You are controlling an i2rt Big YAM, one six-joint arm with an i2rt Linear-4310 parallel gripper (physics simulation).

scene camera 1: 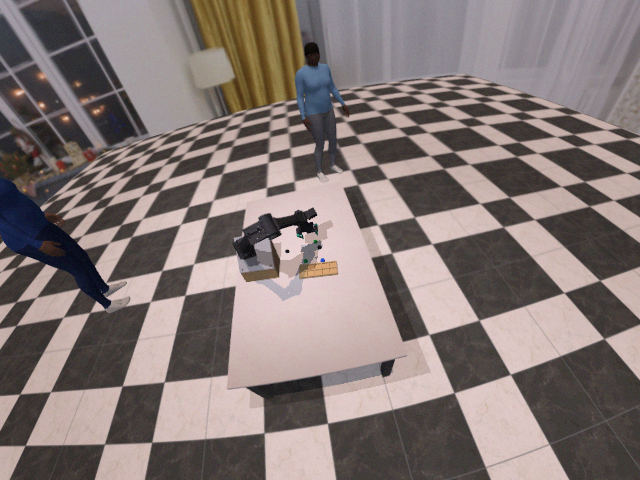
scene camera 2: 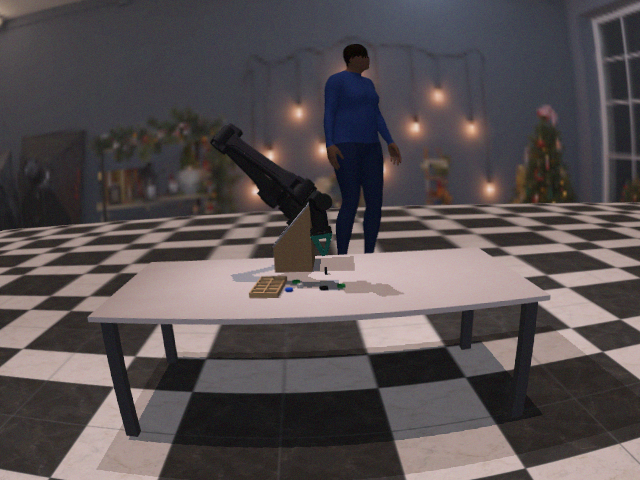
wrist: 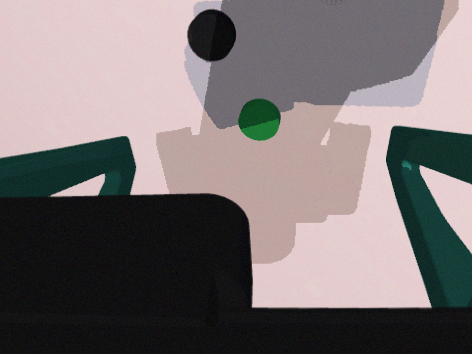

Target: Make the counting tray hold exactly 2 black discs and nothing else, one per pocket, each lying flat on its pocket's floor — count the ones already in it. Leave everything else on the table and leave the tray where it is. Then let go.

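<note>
The wooden counting tray (scene camera 1: 318,275) (scene camera 2: 265,296) lies on the table; I make out no disc in its pockets, though they are small. A black disc (scene camera 1: 319,246) (scene camera 2: 323,287) (wrist: 211,35) lies flat on the table. A second black piece (scene camera 1: 287,251) (scene camera 2: 325,270) is nearer the arm's base and looks thin and upright in scene camera 2. My gripper (scene camera 1: 308,231) (scene camera 2: 323,253) (wrist: 256,147) is open and empty, above the table. In the wrist view a green disc (wrist: 259,119) shows between the fingers, lower down on the table, with the black disc beyond it.
The same green disc also shows in the scene views (scene camera 1: 315,241) (scene camera 2: 340,285). Another green disc (scene camera 1: 305,260) (scene camera 2: 296,281) and a blue disc (scene camera 1: 322,259) (scene camera 2: 288,289) lie close beside the tray. A pale ribbed piece (wrist: 332,1) is cut off at the wrist view's top edge.
</note>
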